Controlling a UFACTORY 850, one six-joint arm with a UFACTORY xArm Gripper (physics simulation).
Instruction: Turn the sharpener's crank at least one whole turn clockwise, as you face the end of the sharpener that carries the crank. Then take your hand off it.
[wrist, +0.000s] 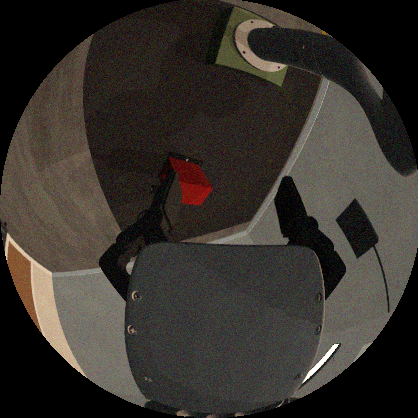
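The sharpener (196, 183) is a red body with a dark edge along its far side, on the dark table top left of the middle of the wrist view. My gripper (229, 184) is wide open, with its two black fingers far apart. The left finger reaches up along the left side of the red body and overlaps it in the view; whether they touch I cannot tell. The right finger stands well to the right, over the table's edge. The crank cannot be made out clearly; dark parts near the left finger blend together.
The dark table top (150, 100) has a pale edge at the right and bottom. The arm's dark base column (300, 47) rises from a pale ring on a green plate (229, 55) at the top right. A black panel (357, 227) with a thin cable is at the right.
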